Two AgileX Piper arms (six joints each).
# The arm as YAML. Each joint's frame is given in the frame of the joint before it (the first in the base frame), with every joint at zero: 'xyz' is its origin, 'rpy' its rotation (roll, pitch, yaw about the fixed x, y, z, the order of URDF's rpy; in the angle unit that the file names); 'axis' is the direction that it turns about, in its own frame. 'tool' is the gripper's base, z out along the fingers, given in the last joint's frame.
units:
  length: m
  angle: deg
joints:
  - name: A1
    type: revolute
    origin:
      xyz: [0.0, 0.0, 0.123]
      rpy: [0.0, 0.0, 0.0]
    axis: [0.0, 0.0, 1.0]
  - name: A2
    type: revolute
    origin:
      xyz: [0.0, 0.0, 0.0]
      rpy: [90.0, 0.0, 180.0]
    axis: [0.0, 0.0, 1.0]
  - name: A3
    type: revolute
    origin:
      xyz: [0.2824, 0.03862, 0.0]
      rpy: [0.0, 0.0, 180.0]
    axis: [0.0, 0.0, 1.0]
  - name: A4
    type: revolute
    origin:
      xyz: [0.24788, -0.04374, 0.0]
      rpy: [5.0, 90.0, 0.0]
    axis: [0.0, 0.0, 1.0]
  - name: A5
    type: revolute
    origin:
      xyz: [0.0, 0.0, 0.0]
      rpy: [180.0, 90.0, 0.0]
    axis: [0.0, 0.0, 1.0]
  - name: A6
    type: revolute
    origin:
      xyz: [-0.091, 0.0, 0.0]
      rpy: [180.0, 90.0, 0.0]
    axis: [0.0, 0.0, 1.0]
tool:
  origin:
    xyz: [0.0, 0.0, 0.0]
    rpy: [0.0, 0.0, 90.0]
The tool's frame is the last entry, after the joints.
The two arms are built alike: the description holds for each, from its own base.
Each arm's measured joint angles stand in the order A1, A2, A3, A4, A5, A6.
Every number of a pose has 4 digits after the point. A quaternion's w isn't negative.
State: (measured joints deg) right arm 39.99 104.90 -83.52 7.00 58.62 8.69; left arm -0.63 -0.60 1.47 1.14 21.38 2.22
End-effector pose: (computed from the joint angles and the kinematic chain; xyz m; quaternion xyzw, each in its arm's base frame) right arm 0.2854 0.2517 0.2490 -0.2432 0.9596 0.1046 0.0957; left arm 0.0526 0.0001 0.1717 0.0253 0.8047 0.0166 0.5929
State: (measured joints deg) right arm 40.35 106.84 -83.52 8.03 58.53 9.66; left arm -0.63 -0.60 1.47 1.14 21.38 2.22
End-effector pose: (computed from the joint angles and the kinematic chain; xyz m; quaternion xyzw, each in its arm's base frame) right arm 0.2861 0.2573 0.2362 -0.2338 0.9635 0.1058 0.0767; left arm 0.0526 0.0001 0.1717 0.0253 0.8047 0.0166 0.5929
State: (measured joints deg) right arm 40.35 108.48 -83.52 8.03 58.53 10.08; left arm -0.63 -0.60 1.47 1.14 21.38 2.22
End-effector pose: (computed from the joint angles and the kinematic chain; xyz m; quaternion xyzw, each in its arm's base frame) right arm 0.2885 0.2593 0.2252 -0.2298 0.9660 0.0997 0.0636; left arm 0.0526 0.0001 0.1717 0.0253 0.8047 0.0166 0.5929
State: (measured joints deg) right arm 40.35 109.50 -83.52 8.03 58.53 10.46; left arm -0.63 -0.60 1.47 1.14 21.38 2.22
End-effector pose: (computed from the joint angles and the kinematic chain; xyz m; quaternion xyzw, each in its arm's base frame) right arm 0.2898 0.2604 0.2183 -0.2263 0.9677 0.0959 0.0554; left arm 0.0526 0.0001 0.1717 0.0253 0.8047 0.0166 0.5929
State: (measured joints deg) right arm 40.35 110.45 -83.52 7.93 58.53 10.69; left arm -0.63 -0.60 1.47 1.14 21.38 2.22
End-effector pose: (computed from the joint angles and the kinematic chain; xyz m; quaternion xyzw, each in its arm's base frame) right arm 0.2911 0.2613 0.2118 -0.2244 0.9690 0.0915 0.0482; left arm 0.0526 0.0001 0.1717 0.0253 0.8047 0.0166 0.5929
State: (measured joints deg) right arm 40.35 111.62 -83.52 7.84 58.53 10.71; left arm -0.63 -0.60 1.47 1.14 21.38 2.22
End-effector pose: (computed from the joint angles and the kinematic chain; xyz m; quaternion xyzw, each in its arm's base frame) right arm 0.2925 0.2624 0.2038 -0.2242 0.9699 0.0862 0.0395; left arm 0.0526 0.0001 0.1717 0.0253 0.8047 0.0166 0.5929
